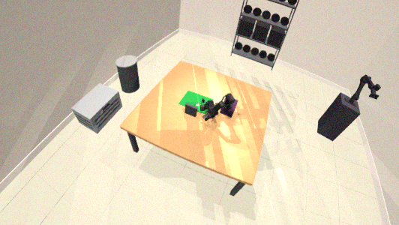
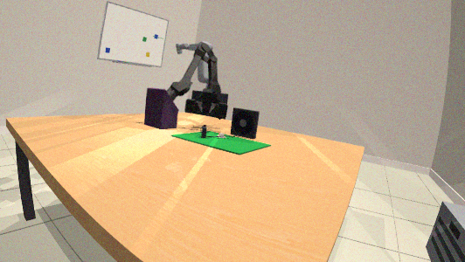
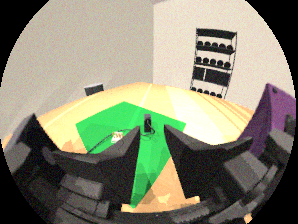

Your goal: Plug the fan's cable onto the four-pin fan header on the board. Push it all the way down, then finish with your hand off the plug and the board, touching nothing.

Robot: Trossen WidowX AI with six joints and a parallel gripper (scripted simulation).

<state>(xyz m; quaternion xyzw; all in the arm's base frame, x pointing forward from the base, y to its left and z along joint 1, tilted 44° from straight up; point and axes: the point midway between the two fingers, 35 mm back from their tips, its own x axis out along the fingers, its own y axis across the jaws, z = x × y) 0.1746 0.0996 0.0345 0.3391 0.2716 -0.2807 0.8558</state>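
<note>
My gripper tip is 7 cm short of the dark fan plug, 6 cm to the left of it and 7 cm above it. Also, from my gripper tip: green board 13 cm ahead, 2 cm to the right, 10 cm below; black square fan 8 cm ahead, 16 cm to the left, 3 cm below.
</note>
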